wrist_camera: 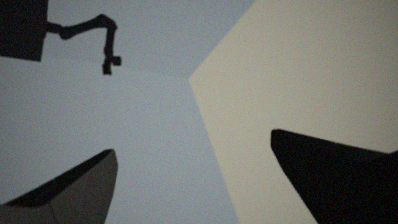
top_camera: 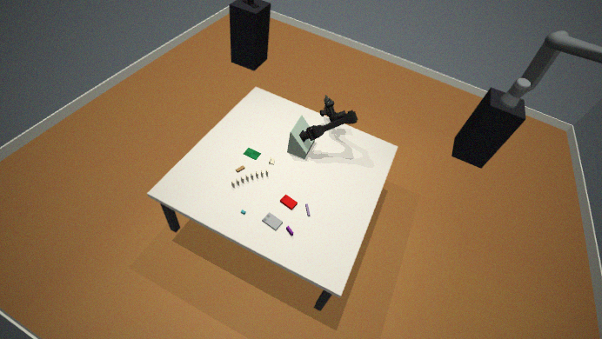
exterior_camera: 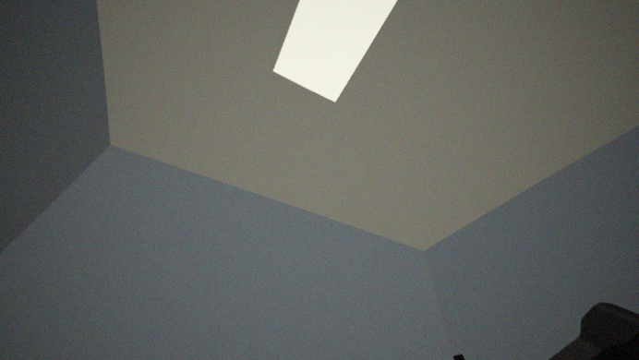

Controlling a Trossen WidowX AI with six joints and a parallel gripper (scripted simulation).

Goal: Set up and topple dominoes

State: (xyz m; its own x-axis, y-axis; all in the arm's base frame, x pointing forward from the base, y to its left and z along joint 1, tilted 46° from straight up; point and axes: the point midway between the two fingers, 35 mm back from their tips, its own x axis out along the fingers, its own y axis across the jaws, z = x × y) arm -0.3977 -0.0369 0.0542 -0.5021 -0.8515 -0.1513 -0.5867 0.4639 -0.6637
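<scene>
Now: the red block 890 mm ahead of my gripper tip, 190 mm below it and 140 mm to the left of it. Round my gripper tip: green tile (640 mm ahead, 270 mm to the right, 200 mm below); grey slab (1060 mm ahead, 190 mm below, 110 mm to the left); brown domino (810 mm ahead, 270 mm to the right, 200 mm below).
</scene>
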